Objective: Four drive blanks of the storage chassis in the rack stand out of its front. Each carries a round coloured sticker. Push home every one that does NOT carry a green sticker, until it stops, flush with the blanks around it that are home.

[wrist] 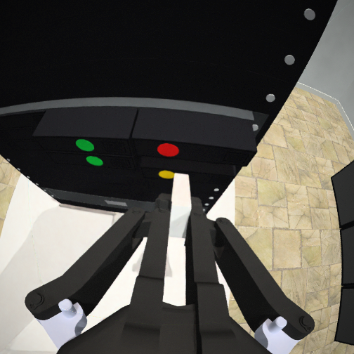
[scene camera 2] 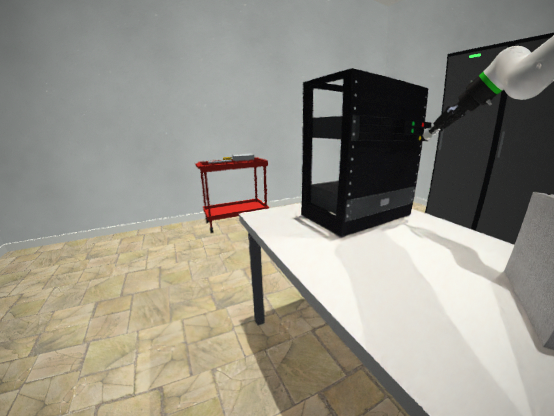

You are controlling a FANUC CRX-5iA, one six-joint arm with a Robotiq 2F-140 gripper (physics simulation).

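Places are measured from the arm's base along level axes (x ahead, y left, z up), in metres.
Pixels of known places: gripper, fingertip midpoint: point(scene camera 2: 424, 137).
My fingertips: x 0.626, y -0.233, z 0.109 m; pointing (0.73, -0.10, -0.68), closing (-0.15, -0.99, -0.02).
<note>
Behind a point stands the place of what it marks.
The rack point(scene camera 2: 382, 112) @[y -0.006, x 0.713, z 0.199 m] point(wrist: 150, 50) stands on the table. In the wrist view, the blank with the red sticker point(wrist: 168, 150) point(scene camera 2: 422, 125) @[y -0.218, x 0.637, z 0.161 m] sits upper right and stands well out. The blank with the yellow sticker point(wrist: 166, 174) point(scene camera 2: 420, 138) @[y -0.220, x 0.640, z 0.105 m] is below it; how far it stands out is unclear. On the left, one green sticker point(wrist: 85, 145) point(scene camera 2: 413, 123) @[y -0.141, x 0.645, z 0.165 m] is above another green sticker point(wrist: 94, 161) point(scene camera 2: 412, 130) @[y -0.140, x 0.645, z 0.137 m]; the upper blank there stands out. My gripper point(wrist: 179, 186) point(scene camera 2: 430, 133) @[y -0.233, x 0.626, z 0.109 m] is shut and empty, its pale tip at the yellow sticker's right edge in the wrist view. Contact cannot be told.
The white table point(scene camera 2: 395, 280) @[y 0.246, x 0.451, z -0.294 m] carries the rack and a grey block point(scene camera 2: 532, 265) @[y 0.045, x 0.160, z -0.188 m] at its right. A dark cabinet point(scene camera 2: 462, 150) stands behind the arm. A red cart point(scene camera 2: 235, 209) stands beyond the table at the left. The rack's lower grey panel point(scene camera 2: 367, 204) @[y 0.033, x 0.718, z -0.168 m] is below the blanks.
</note>
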